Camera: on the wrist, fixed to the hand. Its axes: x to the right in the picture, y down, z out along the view.
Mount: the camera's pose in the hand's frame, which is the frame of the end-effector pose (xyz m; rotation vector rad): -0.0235 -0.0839 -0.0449 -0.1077 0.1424 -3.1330
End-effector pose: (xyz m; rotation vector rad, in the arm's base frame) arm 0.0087 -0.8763 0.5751 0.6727 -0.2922 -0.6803
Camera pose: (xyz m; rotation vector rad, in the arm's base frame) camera -0.0288 -0.8880 0.4853 -0.3310 -0.9862 2.2934
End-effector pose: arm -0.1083 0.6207 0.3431 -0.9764 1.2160 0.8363
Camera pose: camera -0.0515 0.5479 0.3759 -1.4926 -1.0714 -1.6575
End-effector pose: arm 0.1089 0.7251 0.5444 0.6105 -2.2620 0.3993
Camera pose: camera 0.1945 0.6823 0.5656 2.4040 0.6915 -1.0926
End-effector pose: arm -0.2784 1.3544 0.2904 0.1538 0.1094 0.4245
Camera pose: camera -0.2722 1.2747 0.2337 -0.2692 0.3142 -2.6829
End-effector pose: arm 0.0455 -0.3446 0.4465 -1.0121 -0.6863 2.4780
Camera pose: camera 0.1069 -0.2753 0.4787 0.4097 -0.7950 -0.4397
